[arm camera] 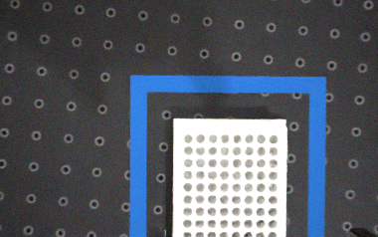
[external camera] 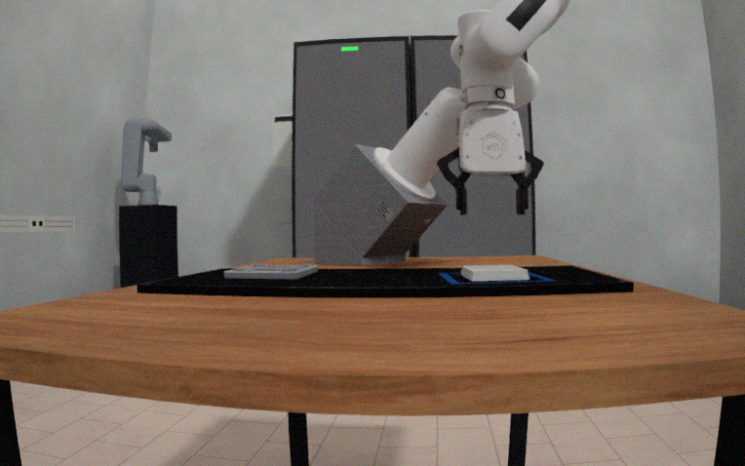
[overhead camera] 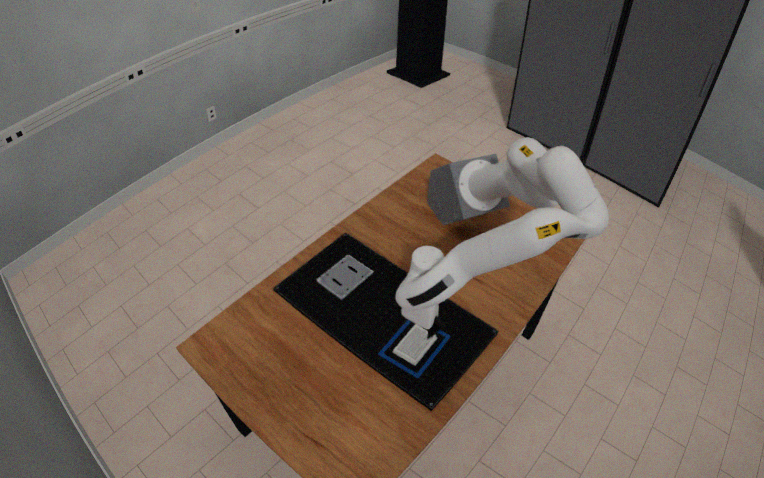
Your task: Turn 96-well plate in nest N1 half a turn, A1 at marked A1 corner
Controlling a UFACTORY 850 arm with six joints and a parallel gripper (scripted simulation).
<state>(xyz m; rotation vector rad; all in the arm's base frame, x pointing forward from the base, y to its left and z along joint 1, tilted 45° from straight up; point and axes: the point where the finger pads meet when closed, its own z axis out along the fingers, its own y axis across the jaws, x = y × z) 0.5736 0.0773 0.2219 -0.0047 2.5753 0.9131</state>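
Right now the white 96-well plate is 10 cm below my hand. The rest, counted from my hand: grey plate nest 4 cm behind, 36 cm to the right, 10 cm below.
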